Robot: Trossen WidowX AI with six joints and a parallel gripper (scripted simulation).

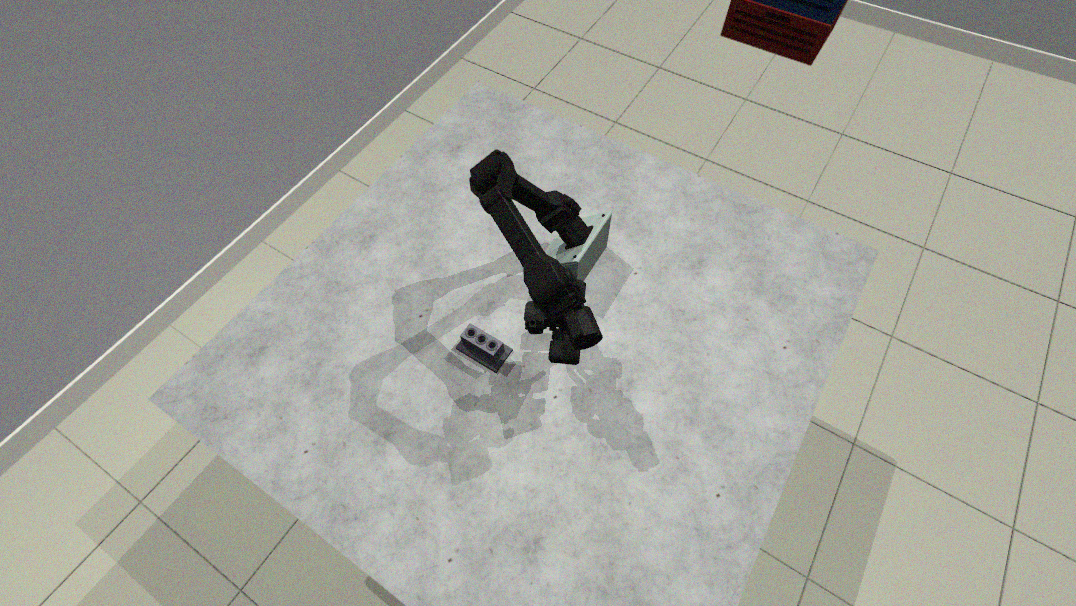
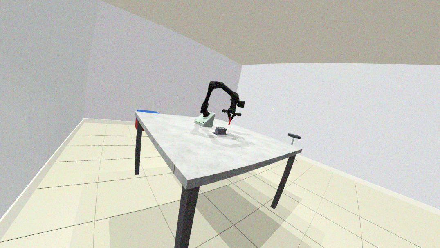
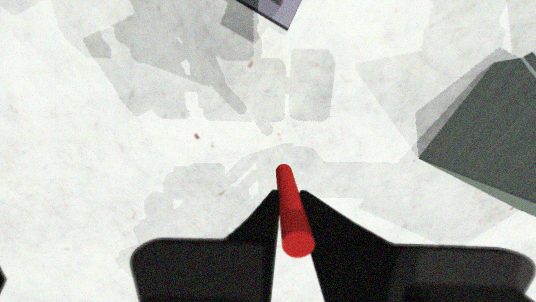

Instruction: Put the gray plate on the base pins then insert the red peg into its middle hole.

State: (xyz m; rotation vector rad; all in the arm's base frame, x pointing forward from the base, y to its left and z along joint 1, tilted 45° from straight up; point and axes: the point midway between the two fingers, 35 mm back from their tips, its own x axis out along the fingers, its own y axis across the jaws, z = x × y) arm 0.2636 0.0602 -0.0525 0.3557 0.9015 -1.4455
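Right now the gray plate is 6 cm ahead of my gripper tip, 19 cm to the right of it and 6 cm below it. From my gripper tip the other things lie so: red peg (right at my gripper tip); then base (6 cm ahead, 19 cm to the right, 10 cm below).
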